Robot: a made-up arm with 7 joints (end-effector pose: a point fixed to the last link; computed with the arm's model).
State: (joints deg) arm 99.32 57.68 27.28 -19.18 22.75 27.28 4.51
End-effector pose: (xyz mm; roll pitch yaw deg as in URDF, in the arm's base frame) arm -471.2 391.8 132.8 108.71 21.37 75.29
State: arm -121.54 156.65 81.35 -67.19 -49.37 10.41 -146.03
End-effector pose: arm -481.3 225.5 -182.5 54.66 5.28 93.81
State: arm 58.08 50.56 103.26 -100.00 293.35 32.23 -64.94
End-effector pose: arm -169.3 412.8 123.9 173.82 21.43 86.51
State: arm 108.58 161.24 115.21 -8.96 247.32 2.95 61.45
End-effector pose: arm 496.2 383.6 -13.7 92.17 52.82 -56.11
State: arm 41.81 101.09 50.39 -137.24 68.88 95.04 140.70
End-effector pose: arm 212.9 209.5 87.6 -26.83 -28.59 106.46
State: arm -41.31 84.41 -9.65 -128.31 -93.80 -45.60 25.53
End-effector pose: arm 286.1 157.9 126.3 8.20 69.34 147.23
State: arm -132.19 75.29 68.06 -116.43 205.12 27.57 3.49
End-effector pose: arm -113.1 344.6 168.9 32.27 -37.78 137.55
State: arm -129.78 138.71 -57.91 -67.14 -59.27 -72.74 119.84
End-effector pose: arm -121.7 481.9 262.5 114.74 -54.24 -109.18
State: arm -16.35 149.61 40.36 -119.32 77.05 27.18 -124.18
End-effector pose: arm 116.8 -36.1 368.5 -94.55 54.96 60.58
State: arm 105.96 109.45 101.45 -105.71 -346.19 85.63 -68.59
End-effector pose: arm 292.1 318.7 92.2 108.33 77.61 -0.01
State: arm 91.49 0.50 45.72 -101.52 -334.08 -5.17 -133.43
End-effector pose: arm -403.6 147.9 -156.6 -13.62 69.44 -104.95
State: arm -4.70 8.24 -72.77 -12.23 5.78 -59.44 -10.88
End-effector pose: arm 68.3 26.6 -623.5 33.88 -60.45 -103.59
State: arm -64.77 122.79 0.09 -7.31 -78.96 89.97 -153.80
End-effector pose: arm -106.9 539.6 300.7 -106.87 57.31 -88.91
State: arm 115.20 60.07 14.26 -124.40 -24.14 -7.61 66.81
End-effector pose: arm -244.9 257.7 -91.3 0.99 -12.61 -1.68
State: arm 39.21 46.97 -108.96 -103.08 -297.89 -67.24 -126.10
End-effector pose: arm -347.2 2.4 -289.2 50.55 -39.67 -102.97
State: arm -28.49 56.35 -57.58 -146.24 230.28 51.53 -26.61
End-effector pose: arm 214.7 17.1 -164.5 -163.32 24.59 -54.23
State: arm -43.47 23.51 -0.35 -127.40 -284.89 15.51 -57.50
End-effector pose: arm 353.9 8.9 13.4 145.87 -21.52 172.84
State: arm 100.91 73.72 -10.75 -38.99 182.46 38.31 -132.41
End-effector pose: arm -400.0 460.1 59.8 24.82 26.28 4.48
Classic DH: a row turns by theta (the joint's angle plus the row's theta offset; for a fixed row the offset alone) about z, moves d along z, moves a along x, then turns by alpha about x. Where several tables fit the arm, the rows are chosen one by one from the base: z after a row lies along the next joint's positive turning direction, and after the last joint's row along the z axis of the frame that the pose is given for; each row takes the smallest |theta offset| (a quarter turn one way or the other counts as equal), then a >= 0, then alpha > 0; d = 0 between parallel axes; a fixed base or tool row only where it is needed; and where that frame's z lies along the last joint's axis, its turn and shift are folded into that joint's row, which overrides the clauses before.
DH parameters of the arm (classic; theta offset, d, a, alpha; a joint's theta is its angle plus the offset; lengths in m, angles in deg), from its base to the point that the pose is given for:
base (fixed): 0 0 0 -70
joint 1: 90 0 0 90
joint 2: 70 0 0 -90
joint 3: -90 -0.3677 0.0413 -90
joint 4: 0 0 -0.031 90
joint 5: 0 -0.2559 0 -90
joint 6: 0 0 0 90
joint 7: 0 0 0 0

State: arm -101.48 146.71 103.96 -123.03 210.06 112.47 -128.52
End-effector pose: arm -343.8 89.7 -113.1 -88.76 13.29 98.99
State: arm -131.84 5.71 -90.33 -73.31 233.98 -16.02 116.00
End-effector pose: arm 290.0 -450.0 110.2 53.77 52.66 168.74
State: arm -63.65 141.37 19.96 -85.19 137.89 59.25 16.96
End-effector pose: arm -150.1 157.2 464.2 157.01 -74.41 177.12
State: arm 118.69 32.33 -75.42 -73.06 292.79 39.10 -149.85
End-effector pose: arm -488.1 -215.6 121.2 59.53 -16.33 115.45
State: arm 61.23 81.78 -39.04 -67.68 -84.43 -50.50 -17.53
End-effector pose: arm -234.6 458.9 -221.1 -23.27 -54.54 -142.63
